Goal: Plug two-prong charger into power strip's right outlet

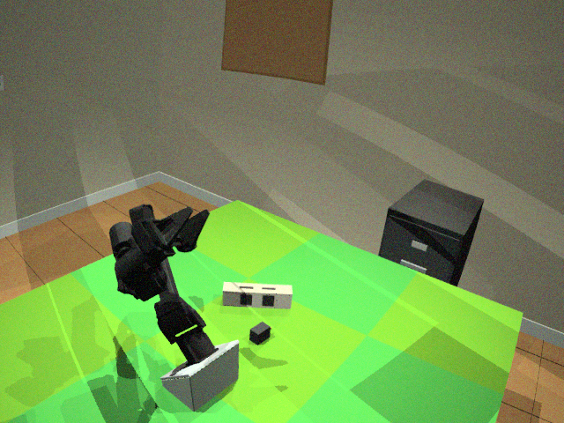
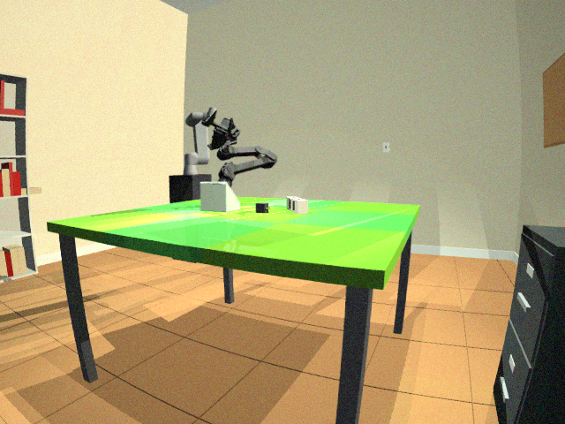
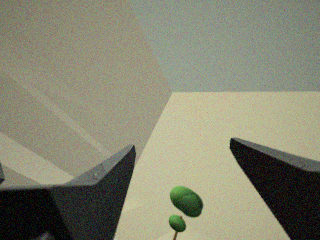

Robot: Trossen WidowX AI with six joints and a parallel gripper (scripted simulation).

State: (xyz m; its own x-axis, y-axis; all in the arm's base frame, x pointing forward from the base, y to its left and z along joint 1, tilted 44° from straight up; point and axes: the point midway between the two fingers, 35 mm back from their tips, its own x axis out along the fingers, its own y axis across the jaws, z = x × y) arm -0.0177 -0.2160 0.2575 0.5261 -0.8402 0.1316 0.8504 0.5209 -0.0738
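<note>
Now: the two-prong charger 43 cm below my gripper tip, 22 cm ahead of it and 1 cm to the right of it.
</note>
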